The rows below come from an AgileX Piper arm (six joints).
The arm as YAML. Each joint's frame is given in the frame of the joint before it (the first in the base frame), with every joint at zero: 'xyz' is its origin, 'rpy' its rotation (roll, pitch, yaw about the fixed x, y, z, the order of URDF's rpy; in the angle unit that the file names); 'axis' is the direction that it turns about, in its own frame. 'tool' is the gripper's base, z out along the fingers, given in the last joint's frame.
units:
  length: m
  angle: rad
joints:
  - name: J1
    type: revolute
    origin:
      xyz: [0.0, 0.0, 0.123]
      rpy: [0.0, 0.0, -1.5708]
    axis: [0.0, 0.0, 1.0]
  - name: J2
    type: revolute
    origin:
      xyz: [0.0, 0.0, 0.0]
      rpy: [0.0, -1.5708, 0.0]
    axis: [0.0, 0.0, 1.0]
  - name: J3
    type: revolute
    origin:
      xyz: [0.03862, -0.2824, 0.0]
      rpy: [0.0, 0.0, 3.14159]
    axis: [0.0, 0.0, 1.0]
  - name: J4
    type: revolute
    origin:
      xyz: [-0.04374, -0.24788, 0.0]
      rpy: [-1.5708, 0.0, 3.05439]
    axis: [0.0, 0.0, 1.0]
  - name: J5
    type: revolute
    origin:
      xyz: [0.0, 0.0, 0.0]
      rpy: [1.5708, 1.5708, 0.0]
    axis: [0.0, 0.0, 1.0]
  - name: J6
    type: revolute
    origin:
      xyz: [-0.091, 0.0, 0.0]
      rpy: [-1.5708, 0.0, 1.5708]
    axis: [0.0, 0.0, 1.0]
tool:
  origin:
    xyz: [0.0, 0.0, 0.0]
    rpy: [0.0, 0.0, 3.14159]
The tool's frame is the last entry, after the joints.
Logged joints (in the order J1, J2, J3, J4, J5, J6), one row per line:
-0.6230, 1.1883, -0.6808, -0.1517, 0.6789, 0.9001
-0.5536, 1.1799, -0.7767, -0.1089, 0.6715, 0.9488
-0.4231, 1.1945, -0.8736, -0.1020, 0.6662, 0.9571
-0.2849, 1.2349, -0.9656, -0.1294, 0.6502, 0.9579
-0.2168, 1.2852, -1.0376, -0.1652, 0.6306, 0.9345
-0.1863, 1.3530, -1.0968, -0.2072, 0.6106, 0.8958
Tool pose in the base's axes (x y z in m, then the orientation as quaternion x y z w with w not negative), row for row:
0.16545, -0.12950, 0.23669, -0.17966, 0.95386, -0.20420, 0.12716
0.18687, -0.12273, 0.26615, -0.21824, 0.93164, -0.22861, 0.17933
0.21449, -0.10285, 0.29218, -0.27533, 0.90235, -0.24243, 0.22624
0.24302, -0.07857, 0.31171, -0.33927, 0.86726, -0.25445, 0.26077
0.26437, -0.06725, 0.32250, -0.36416, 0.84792, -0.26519, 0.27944
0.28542, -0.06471, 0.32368, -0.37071, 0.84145, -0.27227, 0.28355
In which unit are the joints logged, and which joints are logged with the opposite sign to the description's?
The joints are logged in radians. Opposite sign: J6.
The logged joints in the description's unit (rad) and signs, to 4 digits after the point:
-0.6230, 1.1883, -0.6808, -0.1517, 0.6789, -0.9001
-0.5536, 1.1799, -0.7767, -0.1089, 0.6715, -0.9488
-0.4231, 1.1945, -0.8736, -0.1020, 0.6662, -0.9571
-0.2849, 1.2349, -0.9656, -0.1294, 0.6502, -0.9579
-0.2168, 1.2852, -1.0376, -0.1652, 0.6306, -0.9345
-0.1863, 1.3530, -1.0968, -0.2072, 0.6106, -0.8958

